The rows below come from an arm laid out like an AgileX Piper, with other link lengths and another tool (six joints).
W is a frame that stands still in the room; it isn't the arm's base.
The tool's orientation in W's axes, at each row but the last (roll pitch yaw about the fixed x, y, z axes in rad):
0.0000, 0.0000, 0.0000
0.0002, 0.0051, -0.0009
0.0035, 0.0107, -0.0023
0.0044, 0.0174, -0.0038
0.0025, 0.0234, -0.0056
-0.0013, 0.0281, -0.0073
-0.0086, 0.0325, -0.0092
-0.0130, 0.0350, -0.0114
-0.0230, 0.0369, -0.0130
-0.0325, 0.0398, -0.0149
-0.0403, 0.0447, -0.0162
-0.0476, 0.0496, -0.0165
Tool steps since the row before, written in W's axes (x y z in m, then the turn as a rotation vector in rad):
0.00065, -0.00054, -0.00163, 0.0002, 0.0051, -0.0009
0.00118, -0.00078, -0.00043, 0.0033, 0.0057, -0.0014
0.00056, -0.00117, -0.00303, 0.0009, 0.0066, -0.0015
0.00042, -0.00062, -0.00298, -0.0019, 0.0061, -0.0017
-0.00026, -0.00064, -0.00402, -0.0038, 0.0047, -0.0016
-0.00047, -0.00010, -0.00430, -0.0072, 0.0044, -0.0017
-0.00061, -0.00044, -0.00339, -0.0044, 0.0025, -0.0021
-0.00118, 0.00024, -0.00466, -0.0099, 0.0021, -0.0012
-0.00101, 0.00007, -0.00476, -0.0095, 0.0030, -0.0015
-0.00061, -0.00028, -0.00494, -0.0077, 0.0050, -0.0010
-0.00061, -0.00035, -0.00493, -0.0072, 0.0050, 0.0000
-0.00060, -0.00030, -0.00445, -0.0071, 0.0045, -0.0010
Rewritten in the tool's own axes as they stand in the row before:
0.00065, -0.00054, -0.00163, 0.0002, 0.0051, -0.0009
0.00118, -0.00078, -0.00042, 0.0033, 0.0057, -0.0014
0.00060, -0.00118, -0.00302, 0.0009, 0.0066, -0.0015
0.00047, -0.00063, -0.00297, -0.0019, 0.0061, -0.0018
-0.00016, -0.00065, -0.00402, -0.0038, 0.0047, -0.0017
-0.00035, -0.00010, -0.00431, -0.0072, 0.0043, -0.0019
-0.00050, -0.00042, -0.00341, -0.0044, 0.0025, -0.0022
-0.00102, 0.00029, -0.00470, -0.0099, 0.0020, -0.0015
-0.00083, 0.00017, -0.00479, -0.0095, 0.0029, -0.0018
-0.00041, -0.00013, -0.00497, -0.0077, 0.0049, -0.0011
-0.00038, -0.00016, -0.00496, -0.0073, 0.0049, -0.0001
-0.00037, -0.00010, -0.00448, -0.0071, 0.0044, -0.0011

